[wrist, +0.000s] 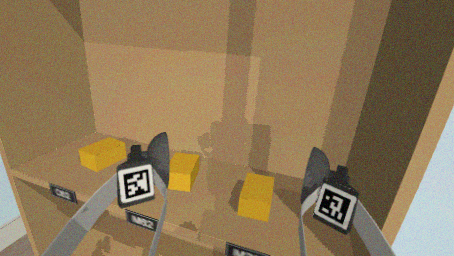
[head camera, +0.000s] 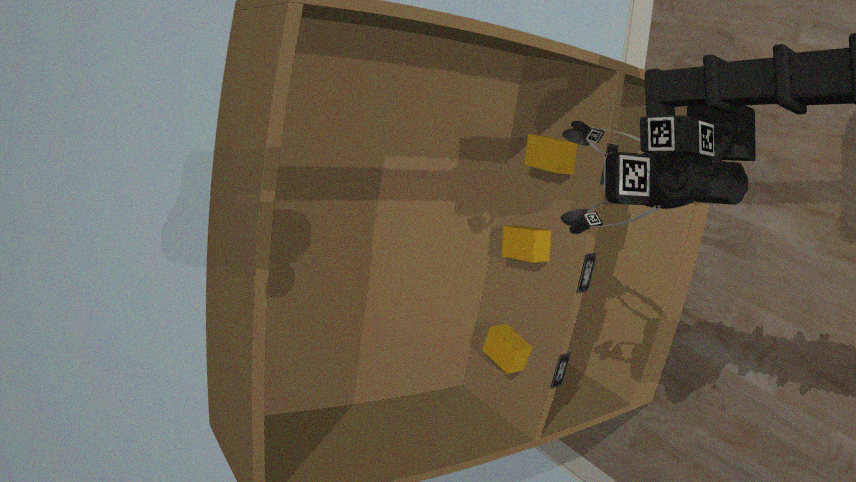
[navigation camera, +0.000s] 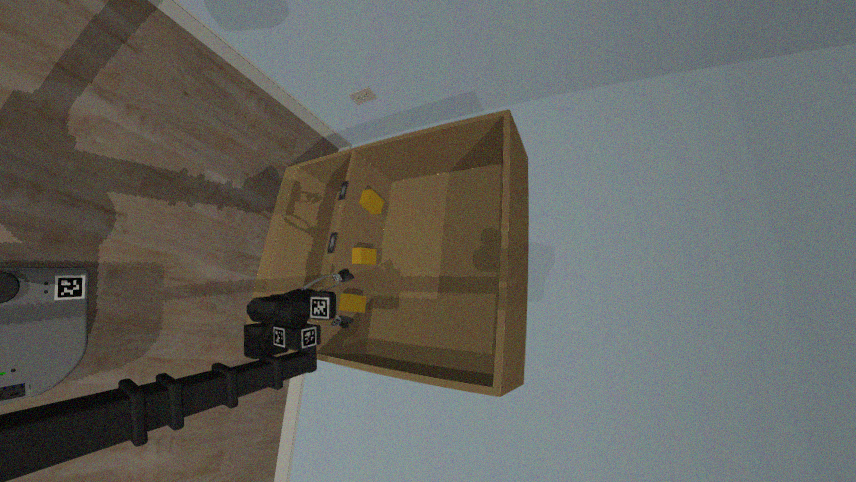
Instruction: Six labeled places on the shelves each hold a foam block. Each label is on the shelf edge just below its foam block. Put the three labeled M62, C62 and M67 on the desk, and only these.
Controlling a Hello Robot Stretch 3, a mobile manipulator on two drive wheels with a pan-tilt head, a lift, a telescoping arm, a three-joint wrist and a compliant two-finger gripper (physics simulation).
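Places are measured from the robot's base along level axes (x left, y back, z up), in centimetres.
Pixels of known places: gripper, fingertip midpoint: [wrist: 236,159] [head camera: 567,176] [navigation camera: 350,297].
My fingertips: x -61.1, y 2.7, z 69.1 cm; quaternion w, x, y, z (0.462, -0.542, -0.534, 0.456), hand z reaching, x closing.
Observation:
Behind a point stands the place of what it marks.
My gripper [head camera: 575,177] @(x -61.1, y 2.7, z 69.1 cm) [navigation camera: 343,298] @(x -61.1, y 2.7, z 69.1 cm) [wrist: 236,159] @(x -61.1, y 2.7, z 69.1 cm) is open and empty, its fingers spread before and around the sides of the right-hand yellow foam block [head camera: 551,154] @(x -83.4, y 7.6, z 49.7 cm) [navigation camera: 352,302] @(x -83.1, y 7.3, z 49.7 cm) [wrist: 256,196] @(x -82.4, y 7.4, z 49.7 cm). The middle foam block [head camera: 525,244] @(x -90.1, y -9.3, z 49.7 cm) [navigation camera: 364,255] @(x -89.7, y -9.5, z 49.7 cm) [wrist: 184,171] @(x -88.6, y -7.9, z 49.7 cm) sits beside the left finger in the wrist view; its label [head camera: 586,273] @(x -79.1, y -14.0, z 43.8 cm) [navigation camera: 332,242] @(x -79.2, y -14.0, z 43.7 cm) [wrist: 141,220] @(x -79.2, y -14.1, z 43.8 cm) looks like M62. The left foam block [head camera: 507,349] @(x -93.9, y -30.5, z 49.7 cm) [navigation camera: 371,201] @(x -93.6, y -30.7, z 49.7 cm) [wrist: 102,154] @(x -93.3, y -29.3, z 49.1 cm) lies turned; its label [head camera: 560,370] @(x -84.2, y -33.9, z 43.8 cm) [navigation camera: 343,190] @(x -84.2, y -34.0, z 43.7 cm) [wrist: 63,193] @(x -84.1, y -33.8, z 43.8 cm) starts with C, digits blurred. The right label [wrist: 245,251] @(x -74.1, y 5.8, z 44.6 cm) is cut off, starting with M. The desk does not show.
The wooden shelf unit [head camera: 233,299] @(x -89.6, y -15.6, z 106.0 cm) [navigation camera: 515,299] @(x -85.3, y 4.0, z 106.0 cm) [wrist: 425,145] @(x -69.8, y 23.8, z 68.2 cm) has side walls and a top board around the blocks, with a lower compartment beneath. My arm [head camera: 748,77] @(x -25.5, y 10.7, z 83.6 cm) [navigation camera: 197,395] @(x -17.7, y 10.2, z 83.7 cm) reaches in from the unit's open front. My base [navigation camera: 47,347] @(x -8.9, y 14.5, z 16.0 cm) stands on the wood floor.

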